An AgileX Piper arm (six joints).
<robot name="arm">
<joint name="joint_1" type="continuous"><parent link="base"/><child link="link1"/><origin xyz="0.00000 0.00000 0.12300" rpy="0.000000 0.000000 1.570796"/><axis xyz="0 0 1"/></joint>
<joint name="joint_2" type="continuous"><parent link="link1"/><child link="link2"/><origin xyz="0.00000 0.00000 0.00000" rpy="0.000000 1.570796 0.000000"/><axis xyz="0 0 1"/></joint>
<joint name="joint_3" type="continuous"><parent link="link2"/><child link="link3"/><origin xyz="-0.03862 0.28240 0.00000" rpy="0.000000 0.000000 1.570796"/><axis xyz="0 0 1"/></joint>
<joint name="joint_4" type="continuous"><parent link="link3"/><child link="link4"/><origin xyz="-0.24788 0.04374 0.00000" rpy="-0.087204 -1.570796 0.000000"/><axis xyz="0 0 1"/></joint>
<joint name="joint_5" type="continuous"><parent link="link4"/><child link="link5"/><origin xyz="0.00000 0.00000 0.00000" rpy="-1.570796 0.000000 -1.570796"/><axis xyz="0 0 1"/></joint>
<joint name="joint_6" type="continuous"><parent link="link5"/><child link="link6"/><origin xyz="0.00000 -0.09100 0.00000" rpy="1.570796 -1.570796 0.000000"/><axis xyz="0 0 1"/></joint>
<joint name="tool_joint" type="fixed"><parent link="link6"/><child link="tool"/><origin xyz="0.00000 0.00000 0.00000" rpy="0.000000 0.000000 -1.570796"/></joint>
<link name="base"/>
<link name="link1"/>
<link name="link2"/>
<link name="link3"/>
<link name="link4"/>
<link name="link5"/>
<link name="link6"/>
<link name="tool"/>
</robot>
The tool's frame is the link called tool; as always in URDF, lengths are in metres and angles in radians. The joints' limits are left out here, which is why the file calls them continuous.
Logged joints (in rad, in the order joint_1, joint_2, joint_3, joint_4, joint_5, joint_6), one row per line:
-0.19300, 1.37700, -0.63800, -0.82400, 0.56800, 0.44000
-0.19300, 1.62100, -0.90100, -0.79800, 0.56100, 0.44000
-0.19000, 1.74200, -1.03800, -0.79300, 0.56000, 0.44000
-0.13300, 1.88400, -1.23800, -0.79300, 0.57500, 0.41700
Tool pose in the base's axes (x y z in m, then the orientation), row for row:
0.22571, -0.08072, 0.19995, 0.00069, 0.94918, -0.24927, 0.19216
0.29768, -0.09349, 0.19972, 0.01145, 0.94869, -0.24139, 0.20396
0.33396, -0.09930, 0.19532, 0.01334, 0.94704, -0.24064, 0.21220
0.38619, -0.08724, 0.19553, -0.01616, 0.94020, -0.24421, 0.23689
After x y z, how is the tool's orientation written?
As a quaternion, x y z w.
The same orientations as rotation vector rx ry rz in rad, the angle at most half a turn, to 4 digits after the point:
0.0019, 2.6645, -0.6997
0.0319, 2.6463, -0.6733
0.0370, 2.6301, -0.6683
-0.0443, 2.5774, -0.6695

